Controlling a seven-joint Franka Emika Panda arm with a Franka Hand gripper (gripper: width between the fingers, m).
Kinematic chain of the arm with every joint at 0, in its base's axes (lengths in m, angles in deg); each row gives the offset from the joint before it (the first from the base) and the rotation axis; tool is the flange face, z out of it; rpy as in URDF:
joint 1: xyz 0 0 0.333 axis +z
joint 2: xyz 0 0 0 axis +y
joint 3: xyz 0 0 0.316 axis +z
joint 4: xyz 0.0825 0 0 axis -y
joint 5: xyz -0.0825 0 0.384 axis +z
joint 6: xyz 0 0 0 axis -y
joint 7: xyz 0.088 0 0 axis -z
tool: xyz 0 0 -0.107 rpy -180 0 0
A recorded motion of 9 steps. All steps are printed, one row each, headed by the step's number.
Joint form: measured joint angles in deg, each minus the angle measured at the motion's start. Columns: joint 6, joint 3, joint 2, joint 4, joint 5, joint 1, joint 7.
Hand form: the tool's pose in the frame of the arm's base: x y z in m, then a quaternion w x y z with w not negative. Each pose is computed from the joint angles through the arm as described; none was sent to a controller.
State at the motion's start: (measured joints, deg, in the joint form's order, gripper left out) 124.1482 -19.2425 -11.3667 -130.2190 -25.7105 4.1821 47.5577
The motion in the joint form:
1: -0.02 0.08 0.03 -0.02 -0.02 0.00 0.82
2: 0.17 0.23 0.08 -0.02 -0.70 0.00 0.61
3: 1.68 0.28 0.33 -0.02 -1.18 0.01 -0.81
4: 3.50 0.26 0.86 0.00 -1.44 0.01 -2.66
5: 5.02 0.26 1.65 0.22 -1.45 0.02 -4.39
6: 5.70 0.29 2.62 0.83 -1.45 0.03 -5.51
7: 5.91 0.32 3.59 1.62 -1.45 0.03 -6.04
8: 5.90 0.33 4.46 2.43 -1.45 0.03 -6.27
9: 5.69 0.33 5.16 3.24 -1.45 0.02 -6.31
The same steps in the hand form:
1: 0.4731 -0.1486 0.4439 0.13838 0.89595 -0.41301 0.08691
2: 0.4739 -0.1476 0.4441 0.14293 0.89788 -0.40664 0.08955
3: 0.4772 -0.1466 0.4445 0.14325 0.90413 -0.39018 0.09889
4: 0.4815 -0.1459 0.4433 0.14261 0.91130 -0.37097 0.10755
5: 0.4863 -0.1451 0.4410 0.14209 0.91745 -0.35394 0.11324
6: 0.4916 -0.1450 0.4391 0.14401 0.92105 -0.34311 0.11494
7: 0.4966 -0.1456 0.4379 0.14669 0.92248 -0.33803 0.11511
8: 0.5011 -0.1464 0.4372 0.14939 0.92282 -0.33601 0.11482
9: 0.5049 -0.1476 0.4376 0.15193 0.92237 -0.33621 0.11447

